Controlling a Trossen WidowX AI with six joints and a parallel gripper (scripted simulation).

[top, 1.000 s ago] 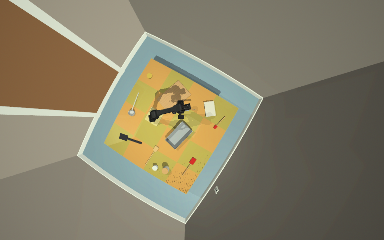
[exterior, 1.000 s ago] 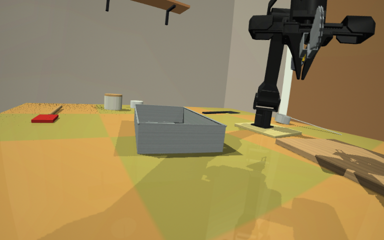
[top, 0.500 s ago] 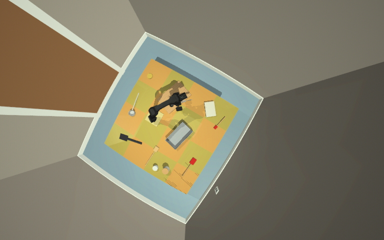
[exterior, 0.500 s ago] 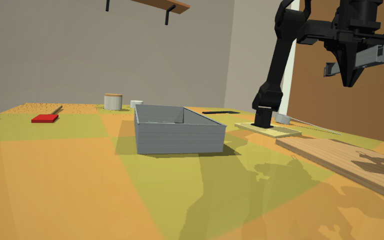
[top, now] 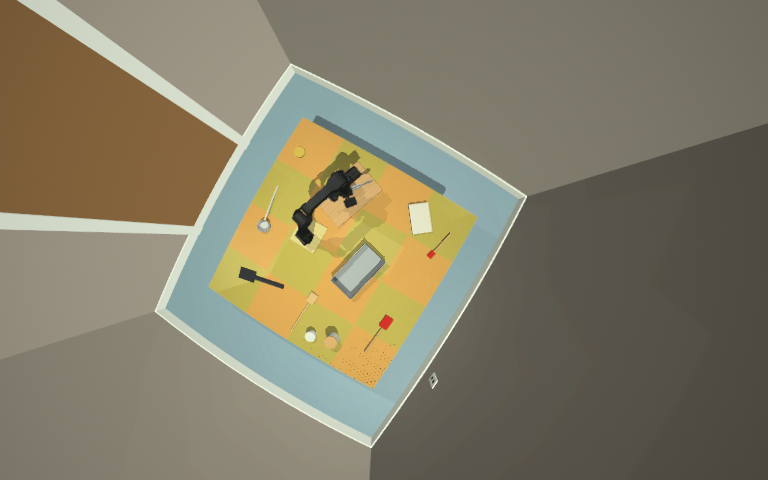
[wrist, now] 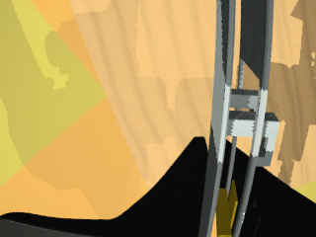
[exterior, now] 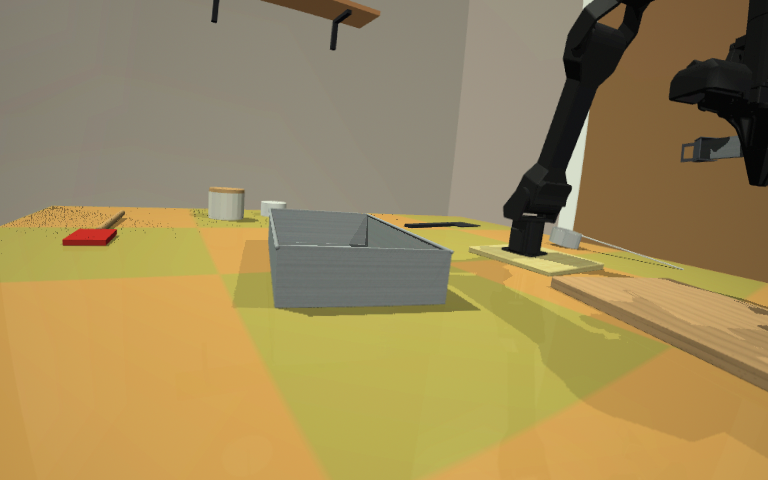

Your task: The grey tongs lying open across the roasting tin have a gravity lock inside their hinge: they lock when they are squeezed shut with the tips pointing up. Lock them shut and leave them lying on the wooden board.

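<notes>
Now: the yellow lock piece 4 cm above my gripper tip. The rest, counted from my gripper tip: white block (43 cm ahead, 6 cm to the left, 14 cm below); then wooden board (3 cm behind, 1 cm to the left, 15 cm below); then thin tong arm (2 cm ahead, 2 cm to the left, 4 cm above).
</notes>
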